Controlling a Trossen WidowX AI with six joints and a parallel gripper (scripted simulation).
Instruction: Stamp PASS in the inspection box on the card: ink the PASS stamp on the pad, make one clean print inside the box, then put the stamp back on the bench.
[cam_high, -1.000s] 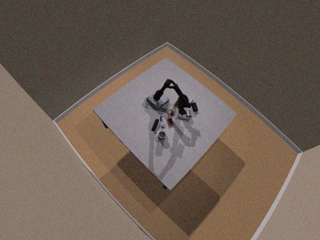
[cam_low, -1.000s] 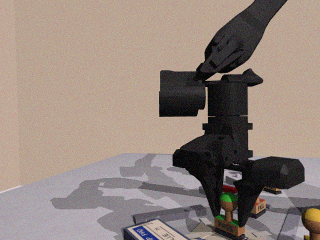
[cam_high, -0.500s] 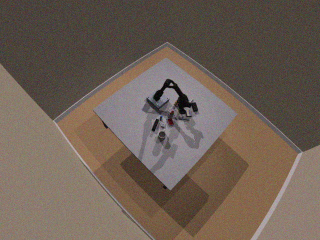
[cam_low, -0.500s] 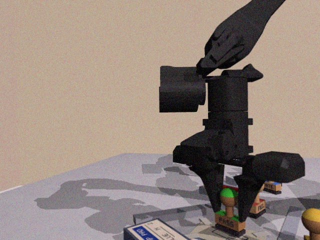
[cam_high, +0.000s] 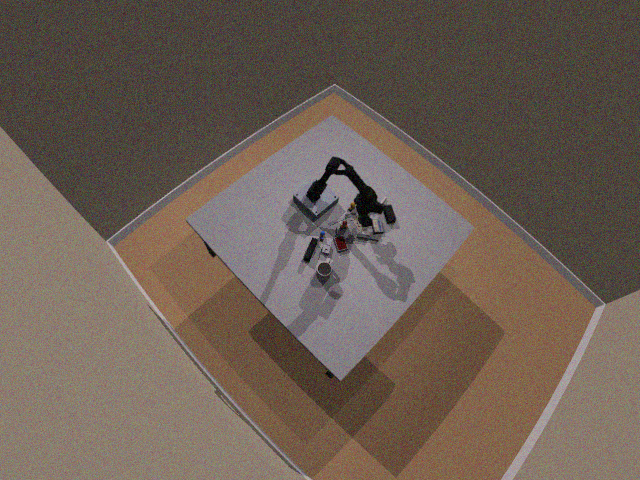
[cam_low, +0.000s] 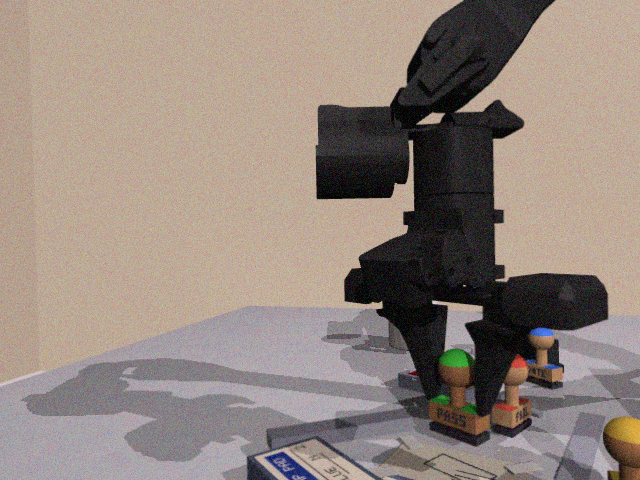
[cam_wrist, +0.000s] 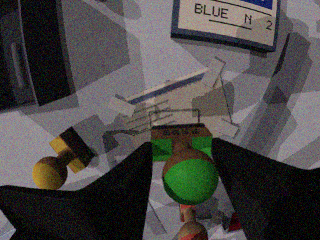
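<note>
Now: gripper tip 50 mm above the card. Also, from my gripper tip: green-knobbed stamp: right at my gripper tip; yellow-knobbed stamp: 100 mm behind, 30 mm to the left, 30 mm below; red-knobbed stamp: 30 mm behind, 100 mm to the right, 30 mm below.
</note>
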